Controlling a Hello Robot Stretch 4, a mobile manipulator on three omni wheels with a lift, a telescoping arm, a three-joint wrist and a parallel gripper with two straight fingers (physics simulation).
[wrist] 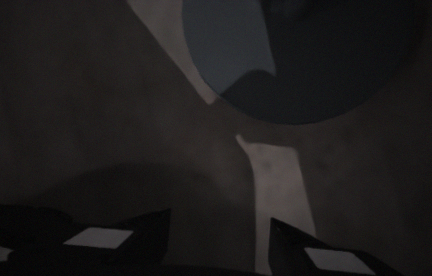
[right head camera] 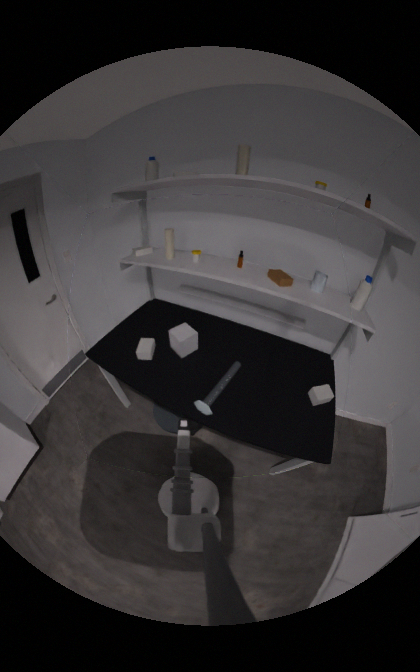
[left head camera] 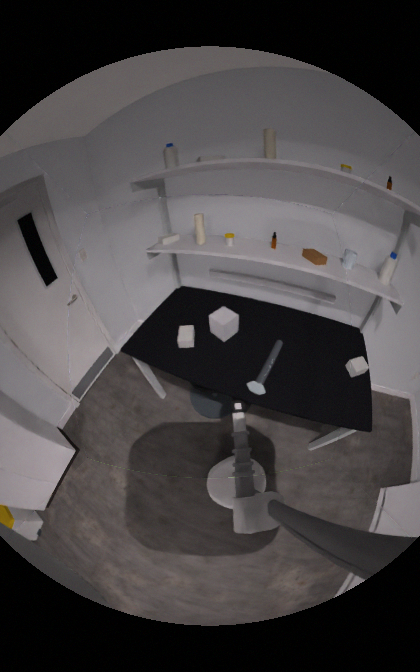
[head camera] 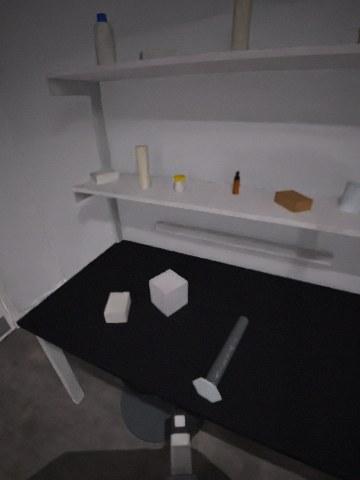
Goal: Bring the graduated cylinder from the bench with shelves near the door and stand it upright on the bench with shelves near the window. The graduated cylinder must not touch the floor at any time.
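Places are measured from the robot's base along level axes (x left, y back, z up), in centimetres.
Pixels of known places: gripper, fingertip midpoint: point(wrist: 218, 233).
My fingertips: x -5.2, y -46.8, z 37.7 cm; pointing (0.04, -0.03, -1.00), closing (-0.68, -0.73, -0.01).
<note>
For each thing: its top centre in the pictures, then the offset to it from my fingertips. "spot": a spot on its surface instead. Level surfaces: height alone.
- graduated cylinder at a spot on its surface: point(head camera: 230, 350) spot: dx -13.4, dy -10.1, dz +40.9 cm
- bench with shelves, surface height: dz +35.8 cm
- white cube at its top centre: point(head camera: 168, 280) dx +8.1, dy -38.8, dz +48.7 cm
- small white box at its top centre: point(head camera: 117, 302) dx +30.4, dy -34.5, dz +41.5 cm
- lower shelf at its surface level: dz +81.4 cm
- stool's round base at its top centre: point(wrist: 295, 9) point(head camera: 158, 395) dx +18.0, dy -32.0, dz -37.5 cm
The graduated cylinder point(head camera: 230, 350) point(left head camera: 270, 361) point(right head camera: 222, 384) lies on its side on the black top of the bench with shelves point(head camera: 300, 330) point(left head camera: 320, 372) point(right head camera: 275, 395). It is grey, and its pale hexagonal base points toward the front edge. My gripper point(wrist: 218, 233) is open in the wrist view, with floor showing between and beyond the fingers. The head views show my arm reaching toward the bench's front edge, near the cylinder's base end; the fingers are hidden there. The bench near the window cannot be made out in these views.
A white cube point(head camera: 169, 292) and a small white box point(head camera: 118, 307) lie left of the cylinder; another white box point(right head camera: 320, 394) lies far right. The lower shelf point(head camera: 215, 200) overhangs the bench's back. A stool's round base point(head camera: 150, 417) point(wrist: 225, 50) is below the bench. A door point(left head camera: 55, 300) is left.
</note>
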